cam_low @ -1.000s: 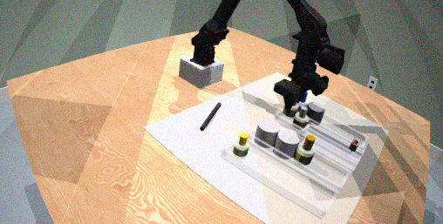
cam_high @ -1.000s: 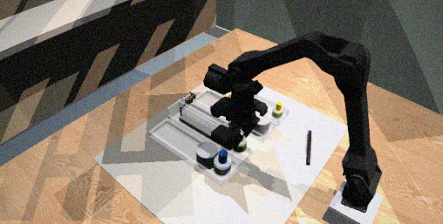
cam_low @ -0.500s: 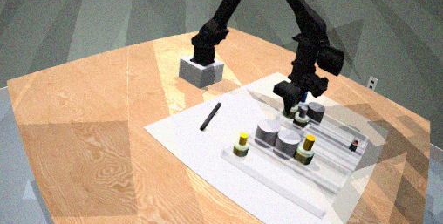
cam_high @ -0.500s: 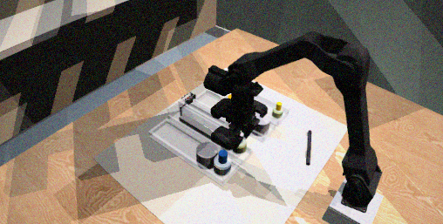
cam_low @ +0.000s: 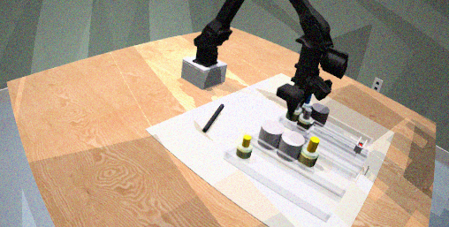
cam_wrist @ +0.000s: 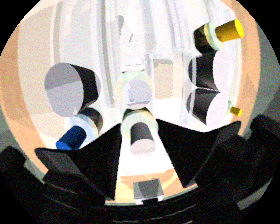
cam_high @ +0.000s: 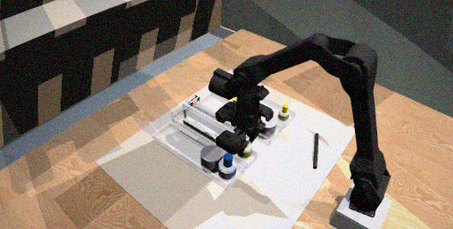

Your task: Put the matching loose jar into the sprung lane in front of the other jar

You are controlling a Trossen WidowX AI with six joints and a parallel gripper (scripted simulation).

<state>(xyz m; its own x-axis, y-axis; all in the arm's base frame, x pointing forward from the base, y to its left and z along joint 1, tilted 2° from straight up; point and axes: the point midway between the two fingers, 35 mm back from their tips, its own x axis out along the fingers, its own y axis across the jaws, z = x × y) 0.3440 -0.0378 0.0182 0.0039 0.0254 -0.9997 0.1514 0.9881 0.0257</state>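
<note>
The clear rack lies 140 mm ahead of my gripper tip, 40 mm to the right of it and 20 mm below it. From my gripper tip the other things lie so: black pen 180 mm behind, 130 mm to the right, 40 mm below.
</note>
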